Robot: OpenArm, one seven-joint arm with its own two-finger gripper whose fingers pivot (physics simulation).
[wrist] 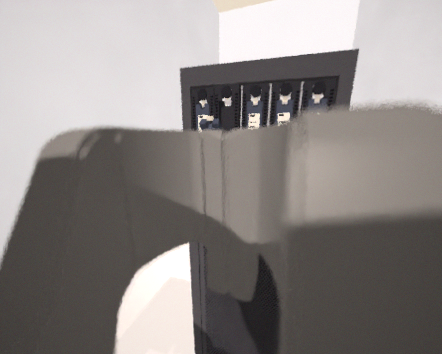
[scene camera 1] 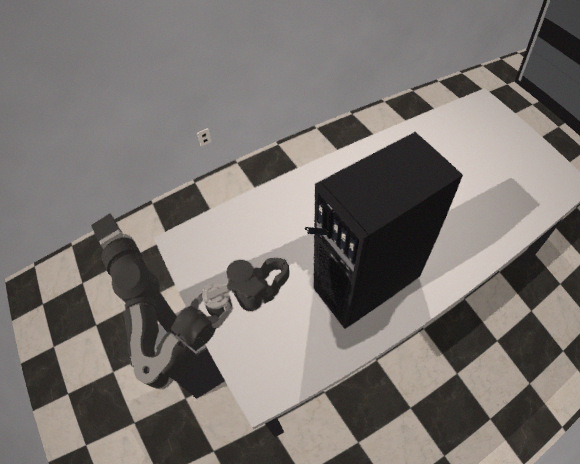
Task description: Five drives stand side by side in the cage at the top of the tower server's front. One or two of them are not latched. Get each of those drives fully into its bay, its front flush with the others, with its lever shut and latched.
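The black tower server [scene camera 1: 395, 215] [wrist: 186, 95] stands upright, its front facing my gripper. Five drives stand side by side in its top cage. The second drive from the left [wrist: 227, 101] has its lever [scene camera 1: 315, 230] swung out from the front; in the wrist view it reaches left in front of the leftmost drive [scene camera 1: 320, 210] [wrist: 202, 104]. The three drives on the right [wrist: 255, 102] [wrist: 284, 102] [wrist: 317, 97] show no lever sticking out. My gripper [scene camera 1: 286, 270] [wrist: 237, 209] is shut and empty, in front of the server, apart from it and below the cage's level. It hides the lower cage in the wrist view.
The server stands on a long white table [scene camera 1: 270, 370]. The arm [scene camera 1: 150, 345] reaches in from the table's near left end. A grey wall with an outlet [scene camera 1: 204, 137] is behind, and a checkered floor [scene camera 1: 400, 385] surrounds the table.
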